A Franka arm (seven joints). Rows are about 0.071 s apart.
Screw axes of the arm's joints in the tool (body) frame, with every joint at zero. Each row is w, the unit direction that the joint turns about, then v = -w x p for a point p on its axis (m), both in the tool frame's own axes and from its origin. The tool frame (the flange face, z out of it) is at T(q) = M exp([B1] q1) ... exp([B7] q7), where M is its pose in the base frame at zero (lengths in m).
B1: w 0 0 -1 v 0 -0.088 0
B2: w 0 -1 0 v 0.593 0 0.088
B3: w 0 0 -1 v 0 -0.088 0
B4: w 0 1 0 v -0.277 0 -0.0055
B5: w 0 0 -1 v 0 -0.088 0
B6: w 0 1 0 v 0.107 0 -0.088
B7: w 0 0 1 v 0 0 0
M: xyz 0.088 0 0.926 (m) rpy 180 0 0 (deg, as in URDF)
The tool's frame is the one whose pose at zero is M.
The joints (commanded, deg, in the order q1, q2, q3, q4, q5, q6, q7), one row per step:
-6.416 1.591 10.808 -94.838 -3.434 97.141 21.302
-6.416 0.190 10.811 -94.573 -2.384 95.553 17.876
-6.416 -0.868 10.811 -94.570 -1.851 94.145 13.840
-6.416 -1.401 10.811 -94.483 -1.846 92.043 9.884
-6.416 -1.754 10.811 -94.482 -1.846 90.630 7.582
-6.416 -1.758 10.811 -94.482 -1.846 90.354 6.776
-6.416 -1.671 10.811 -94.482 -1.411 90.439 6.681
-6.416 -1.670 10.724 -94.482 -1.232 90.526 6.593
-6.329 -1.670 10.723 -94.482 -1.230 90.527 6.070
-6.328 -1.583 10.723 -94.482 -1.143 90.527 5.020
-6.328 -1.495 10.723 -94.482 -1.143 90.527 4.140
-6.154 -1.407 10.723 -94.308 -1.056 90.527 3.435
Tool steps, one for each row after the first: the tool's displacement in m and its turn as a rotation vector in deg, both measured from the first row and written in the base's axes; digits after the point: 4 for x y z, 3 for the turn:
-0.0089 0.0021 0.0133 0.717 0.164 3.246
-0.0165 0.0033 0.0213 0.972 0.719 7.183
-0.0228 0.0032 0.0238 0.848 2.385 11.046
-0.0271 0.0031 0.0250 0.820 3.555 13.283
-0.0277 0.0030 0.0247 0.839 3.864 14.075
-0.0272 0.0038 0.0240 1.292 3.847 14.167
-0.0270 0.0033 0.0241 1.473 3.754 14.168
-0.0270 0.0041 0.0241 1.477 3.775 14.777
-0.0266 0.0043 0.0233 1.596 3.895 15.825
-0.0262 0.0042 0.0224 1.627 4.013 16.704
-0.0258 0.0060 0.0230 1.726 3.947 17.584

